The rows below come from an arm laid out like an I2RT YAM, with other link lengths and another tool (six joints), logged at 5 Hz.
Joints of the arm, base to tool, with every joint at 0 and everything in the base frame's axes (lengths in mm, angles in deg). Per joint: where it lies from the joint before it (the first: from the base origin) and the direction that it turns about. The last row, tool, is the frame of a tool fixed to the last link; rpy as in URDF.
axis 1: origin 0 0 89.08 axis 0 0 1
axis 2: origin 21.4 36.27 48.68 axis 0 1 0
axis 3: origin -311.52 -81.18 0 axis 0 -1 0
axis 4: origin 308.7 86.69 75.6 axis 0 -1 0
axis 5: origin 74 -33.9 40.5 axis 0 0 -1
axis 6: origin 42.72 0 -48.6 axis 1 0 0
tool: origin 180 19 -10 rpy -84.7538 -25.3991 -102.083
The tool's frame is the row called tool.
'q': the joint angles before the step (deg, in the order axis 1, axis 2, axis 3, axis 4, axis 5, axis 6). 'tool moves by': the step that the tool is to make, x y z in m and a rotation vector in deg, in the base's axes. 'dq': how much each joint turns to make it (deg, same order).
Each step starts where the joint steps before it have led.
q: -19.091 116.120 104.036 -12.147 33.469 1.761
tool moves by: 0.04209 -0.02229 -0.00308 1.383 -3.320 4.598
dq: -2.537 7.179 8.716 1.385 -7.527 -0.575
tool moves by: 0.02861 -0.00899 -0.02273 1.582 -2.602 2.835
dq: -1.047 5.059 3.008 3.460 -4.494 1.009
